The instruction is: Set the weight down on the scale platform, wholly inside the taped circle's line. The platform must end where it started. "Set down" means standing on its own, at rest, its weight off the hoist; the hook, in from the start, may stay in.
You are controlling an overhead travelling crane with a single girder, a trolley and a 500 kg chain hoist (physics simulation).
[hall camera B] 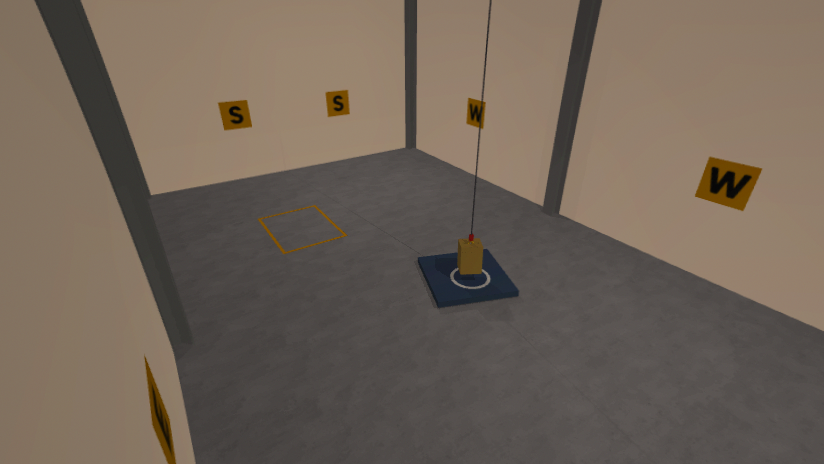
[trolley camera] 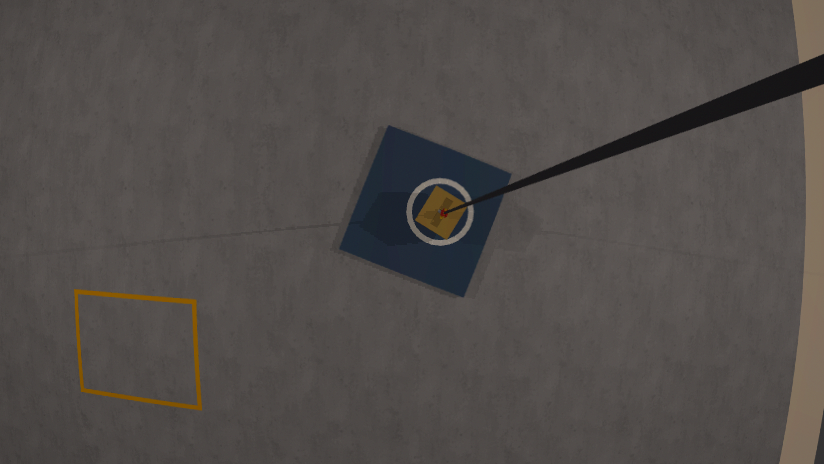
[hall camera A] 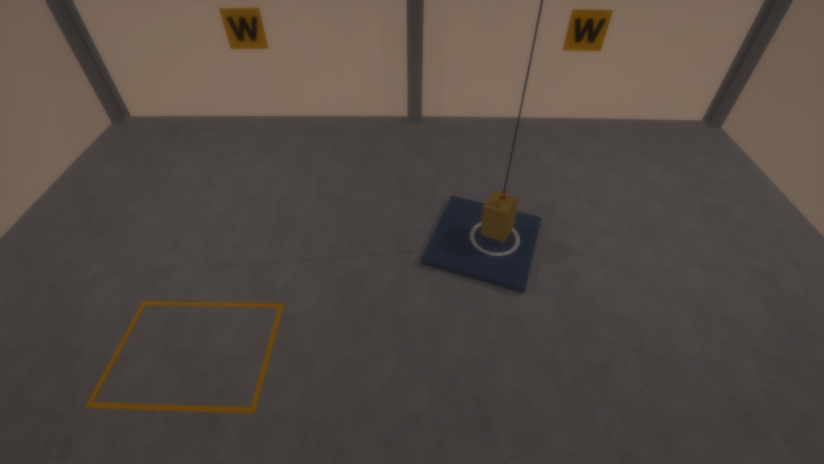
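The yellow block-shaped weight [hall camera A: 497,223] [hall camera B: 469,259] [trolley camera: 448,228] hangs upright on the hoist line. My gripper, the red hook [hall camera A: 503,196] [hall camera B: 471,236] [trolley camera: 443,213], is at its top and holds it. The weight looks a little above the dark blue scale platform [hall camera A: 449,253] [hall camera B: 449,295] [trolley camera: 392,155], with a dark shadow beneath its bottom. The white taped circle [hall camera A: 495,253] [hall camera B: 470,286] [trolley camera: 439,242] lies on the platform. In the trolley view the weight's outline is inside the circle. The eye under the hook is too small to make out.
A yellow-orange floor rectangle [hall camera A: 172,407] [hall camera B: 272,236] [trolley camera: 197,354] is marked away from the platform. The hoist line [hall camera A: 521,103] [hall camera B: 478,144] [trolley camera: 634,135] runs up from the hook. Walls with grey columns [hall camera A: 414,63] [hall camera B: 410,74] surround the floor.
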